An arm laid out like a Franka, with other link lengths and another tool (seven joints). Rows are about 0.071 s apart.
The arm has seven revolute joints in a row. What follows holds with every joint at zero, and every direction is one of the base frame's.
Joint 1 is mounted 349.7 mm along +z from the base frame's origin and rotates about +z.
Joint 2 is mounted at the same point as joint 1 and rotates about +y.
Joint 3 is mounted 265.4 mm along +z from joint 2 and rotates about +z.
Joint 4 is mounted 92.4 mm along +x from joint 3 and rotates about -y.
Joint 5 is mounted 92.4 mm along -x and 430.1 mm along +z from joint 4 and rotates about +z.
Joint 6 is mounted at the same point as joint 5 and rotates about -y.
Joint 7 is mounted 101.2 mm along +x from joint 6 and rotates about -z.
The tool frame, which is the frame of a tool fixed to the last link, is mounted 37.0 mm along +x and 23.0 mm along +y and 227.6 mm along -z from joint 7; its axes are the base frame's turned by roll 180.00, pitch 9.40 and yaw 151.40 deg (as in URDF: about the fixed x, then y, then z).
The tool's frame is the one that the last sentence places.
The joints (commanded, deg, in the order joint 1, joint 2, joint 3, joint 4, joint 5, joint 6, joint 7), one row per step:
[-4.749, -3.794, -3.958, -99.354, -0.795, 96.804, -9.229]
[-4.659, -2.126, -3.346, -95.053, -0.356, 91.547, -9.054]
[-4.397, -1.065, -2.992, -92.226, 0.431, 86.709, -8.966]
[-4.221, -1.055, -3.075, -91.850, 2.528, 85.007, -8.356]
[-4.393, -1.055, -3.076, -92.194, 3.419, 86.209, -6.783]
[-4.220, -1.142, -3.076, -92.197, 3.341, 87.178, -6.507]
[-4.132, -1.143, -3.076, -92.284, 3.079, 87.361, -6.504]
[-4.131, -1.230, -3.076, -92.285, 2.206, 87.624, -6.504]
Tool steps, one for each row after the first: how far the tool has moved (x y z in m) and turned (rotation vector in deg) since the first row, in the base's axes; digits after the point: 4 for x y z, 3 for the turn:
[-0.0041, 0.0102, 0.0118, 0.673, 2.547, 0.444]
[-0.0129, 0.0216, 0.0174, 1.791, 5.492, 0.958]
[-0.0174, 0.0316, 0.0187, 4.022, 6.546, 0.542]
[-0.0124, 0.0317, 0.0183, 4.757, 5.616, -1.204]
[-0.0084, 0.0325, 0.0212, 4.547, 4.594, -1.331]
[-0.0080, 0.0323, 0.0206, 4.273, 4.531, -1.260]
[-0.0076, 0.0287, 0.0215, 3.370, 4.284, -1.281]

